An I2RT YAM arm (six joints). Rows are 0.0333 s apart.
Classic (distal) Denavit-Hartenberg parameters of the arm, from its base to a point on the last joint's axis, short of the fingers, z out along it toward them. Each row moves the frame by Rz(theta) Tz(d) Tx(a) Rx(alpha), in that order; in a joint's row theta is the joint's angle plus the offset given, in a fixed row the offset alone. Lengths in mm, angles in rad.
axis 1: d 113.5, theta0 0, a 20, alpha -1.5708
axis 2: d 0, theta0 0, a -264, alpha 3.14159
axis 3: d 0, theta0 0.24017, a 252.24, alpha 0
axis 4: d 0, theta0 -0.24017, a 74, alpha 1.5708
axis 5: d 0, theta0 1.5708, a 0, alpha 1.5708
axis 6: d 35.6, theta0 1.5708, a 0, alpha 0
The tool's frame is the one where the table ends.
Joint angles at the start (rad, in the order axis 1, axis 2, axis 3, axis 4, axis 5, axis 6): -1.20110, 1.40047, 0.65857, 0.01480, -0.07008, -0.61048
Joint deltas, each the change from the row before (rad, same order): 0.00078, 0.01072, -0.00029, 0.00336, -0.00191, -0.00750; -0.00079, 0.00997, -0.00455, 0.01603, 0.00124, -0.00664; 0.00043, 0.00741, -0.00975, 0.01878, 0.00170, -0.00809; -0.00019, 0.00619, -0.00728, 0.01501, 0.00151, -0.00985; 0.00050, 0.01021, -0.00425, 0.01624, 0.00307, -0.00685; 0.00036, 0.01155, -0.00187, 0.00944, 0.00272, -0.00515; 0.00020, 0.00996, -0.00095, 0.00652, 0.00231, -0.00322
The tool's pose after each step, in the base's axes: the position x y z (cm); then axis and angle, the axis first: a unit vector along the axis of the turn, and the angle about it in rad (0 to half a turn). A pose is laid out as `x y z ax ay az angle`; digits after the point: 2 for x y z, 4 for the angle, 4 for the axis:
10.34 -25.92 17.70 0.2582 0.9144 -0.3119 2.5840
10.35 -26.02 17.43 0.2555 0.9144 -0.3138 2.5864
10.35 -26.00 17.10 0.2518 0.9148 -0.3159 2.5891
10.34 -26.00 16.85 0.2474 0.9152 -0.3182 2.5926
10.37 -26.08 16.59 0.2445 0.9152 -0.3205 2.5959
10.41 -26.16 16.31 0.2426 0.9158 -0.3202 2.6017
10.43 -26.23 16.07 0.2416 0.9163 -0.3194 2.6068

